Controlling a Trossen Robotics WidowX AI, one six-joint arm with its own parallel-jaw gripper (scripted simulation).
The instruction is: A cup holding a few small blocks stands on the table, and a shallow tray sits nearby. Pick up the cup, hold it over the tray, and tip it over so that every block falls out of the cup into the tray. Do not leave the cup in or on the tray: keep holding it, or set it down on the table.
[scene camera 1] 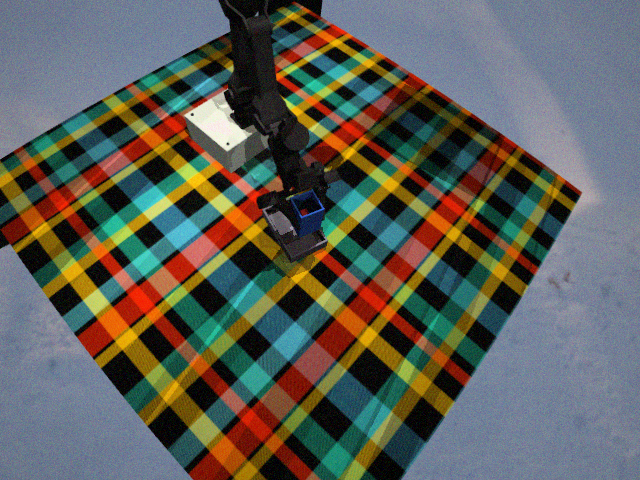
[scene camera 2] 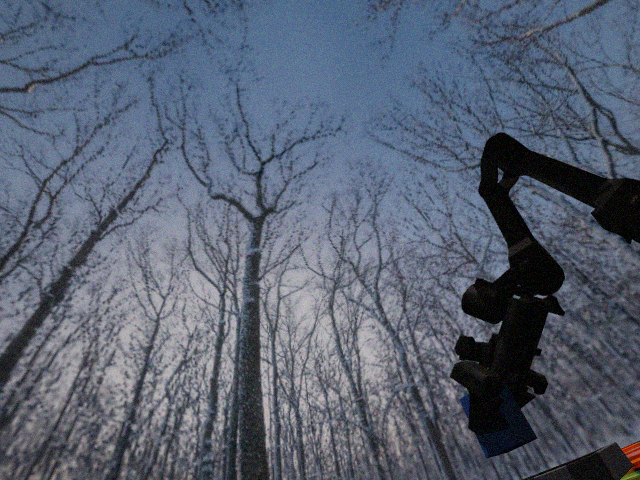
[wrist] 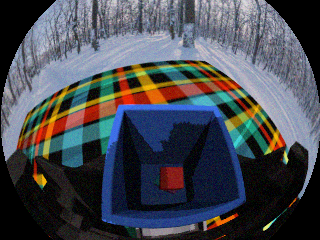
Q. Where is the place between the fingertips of the gripper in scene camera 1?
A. At 311, 225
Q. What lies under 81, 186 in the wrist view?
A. The gripper.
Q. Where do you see a blue square cup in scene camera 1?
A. At 309, 223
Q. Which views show the blue square cup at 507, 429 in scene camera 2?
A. Scene camera 1, scene camera 2 and the wrist view: all of them.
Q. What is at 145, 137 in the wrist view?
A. A blue square cup.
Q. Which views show the gripper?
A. Scene camera 1, scene camera 2 and the wrist view: all of them.
